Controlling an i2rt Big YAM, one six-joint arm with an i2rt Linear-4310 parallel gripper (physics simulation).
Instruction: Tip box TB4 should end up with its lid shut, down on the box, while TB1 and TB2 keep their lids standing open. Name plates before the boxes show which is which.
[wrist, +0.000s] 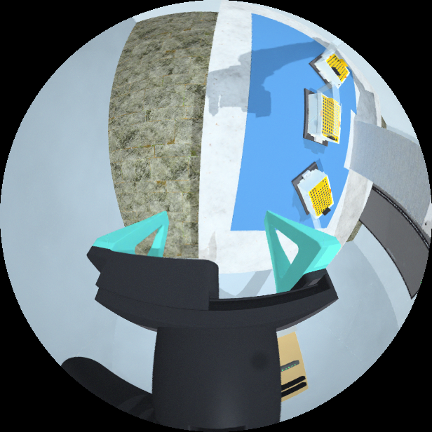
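Note:
Three tip boxes with yellow racks, pale bodies and dark bases stand at the right of the wrist view: an upper box (337, 69), a middle box (330, 120) and a lower box (320, 195). Faint clear panels show by their edges, but how each lid stands is hard to make out. No name plate is readable, so I cannot tell which box is TB4, TB1 or TB2. My gripper (216, 216) is open, with nothing between its two turquoise fingers. It is apart from all three boxes, with the lower box beyond and right of the right finger.
The boxes stand on a blue mat (275, 165) on a white table (220, 150). A brown stone-patterned surface (155, 115) lies to the left. A grey panel (395, 155) and a dark rail-like part (395, 240) are at the right edge. A tan board (291, 345) shows low down.

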